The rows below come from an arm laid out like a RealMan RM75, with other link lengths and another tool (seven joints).
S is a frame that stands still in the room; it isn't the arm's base.
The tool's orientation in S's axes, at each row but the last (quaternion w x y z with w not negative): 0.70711 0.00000 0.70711 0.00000; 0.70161 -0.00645 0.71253 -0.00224; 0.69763 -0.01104 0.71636 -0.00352; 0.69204 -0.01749 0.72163 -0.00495; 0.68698 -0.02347 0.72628 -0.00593
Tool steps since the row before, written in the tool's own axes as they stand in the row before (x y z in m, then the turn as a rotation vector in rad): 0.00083 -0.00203 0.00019 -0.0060 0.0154 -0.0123; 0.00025 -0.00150 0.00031 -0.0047 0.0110 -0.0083; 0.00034 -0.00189 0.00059 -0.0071 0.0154 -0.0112; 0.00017 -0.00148 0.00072 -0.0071 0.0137 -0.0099; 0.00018 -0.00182 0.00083 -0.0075 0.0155 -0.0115
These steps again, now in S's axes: 0.00019 -0.00203 -0.00083 -0.0123 0.0154 0.0060; 0.00032 -0.00150 -0.00024 -0.0083 0.0110 0.0047; 0.00060 -0.00189 -0.00032 -0.0112 0.0154 0.0071; 0.00074 -0.00147 -0.00015 -0.0098 0.0137 0.0071; 0.00087 -0.00181 -0.00015 -0.0115 0.0155 0.0075
